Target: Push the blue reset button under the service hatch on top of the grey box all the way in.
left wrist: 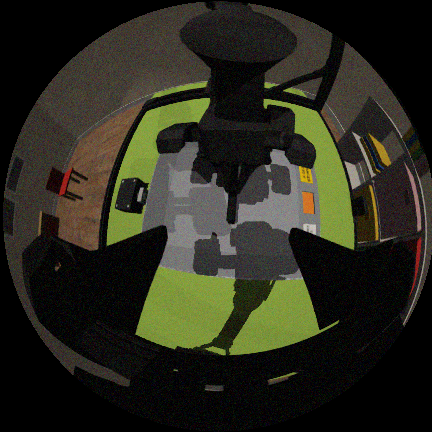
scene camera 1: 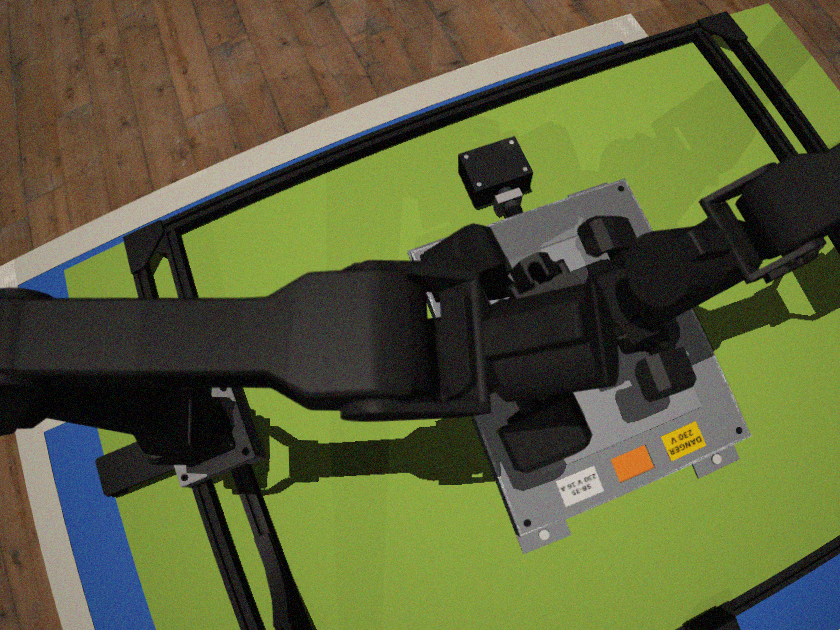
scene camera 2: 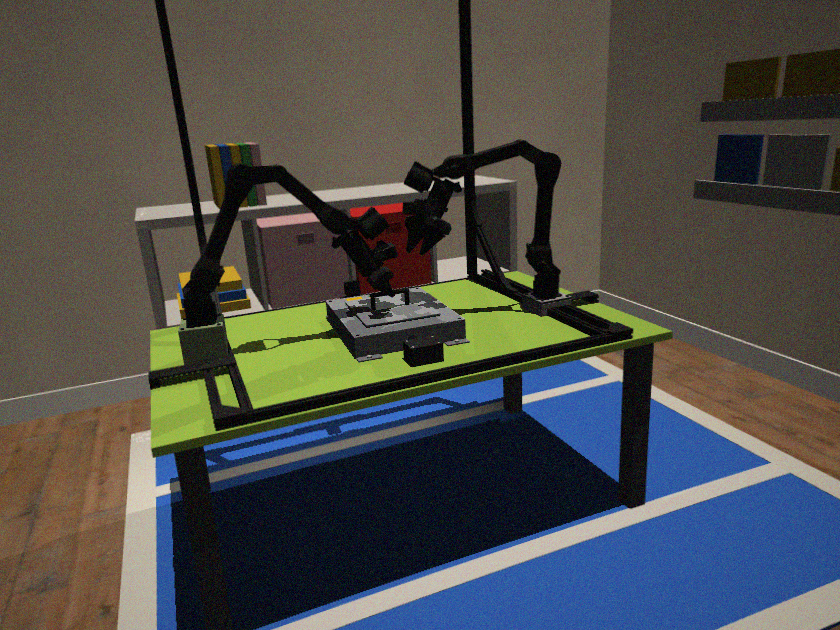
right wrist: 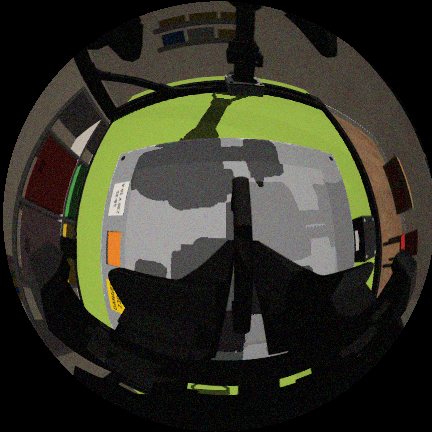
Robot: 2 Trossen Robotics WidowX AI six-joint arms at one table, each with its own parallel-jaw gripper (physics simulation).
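The grey box (scene camera 1: pixel 719 400) (scene camera 2: pixel 407 344) (right wrist: pixel 200 220) stands on the table. The service hatch is a flat plate on its top with a black bar handle (scene camera 2: pixel 407 295) (left wrist: pixel 231 212) (right wrist: pixel 241 200); it looks closed. The blue reset button does not show. My right gripper (scene camera 2: pixel 383 288) (right wrist: pixel 241 245) is low over the hatch, its fingers drawn together on the handle, one on each side. My left gripper (scene camera 2: pixel 418 249) (left wrist: pixel 230 233) is open and empty, higher above the box; in scene camera 1 its arm covers much of the box top.
A small black box (scene camera 1: pixel 495 169) (scene camera 2: pixel 423 353) (left wrist: pixel 131 195) with a connector stands beside the grey box. The grey box has orange (scene camera 1: pixel 632 463), yellow (scene camera 1: pixel 683 440) and white (scene camera 1: pixel 580 485) labels. A black frame (scene camera 2: pixel 352 393) runs along the table edge. The two arms are close together above the box.
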